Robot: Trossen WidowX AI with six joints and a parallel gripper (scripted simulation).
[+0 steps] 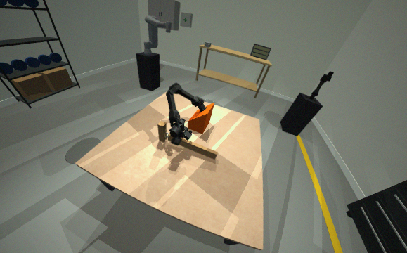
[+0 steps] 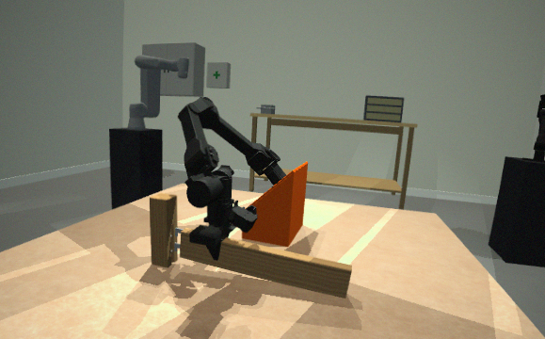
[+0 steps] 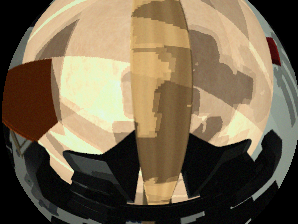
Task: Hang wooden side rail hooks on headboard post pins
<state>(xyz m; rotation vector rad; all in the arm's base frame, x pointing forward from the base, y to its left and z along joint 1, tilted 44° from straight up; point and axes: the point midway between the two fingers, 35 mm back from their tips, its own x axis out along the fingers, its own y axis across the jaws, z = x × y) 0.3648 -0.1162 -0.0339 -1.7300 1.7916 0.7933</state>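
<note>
Right now my gripper tip is 15 cm to the left of the headboard post and 4 cm below it.
</note>
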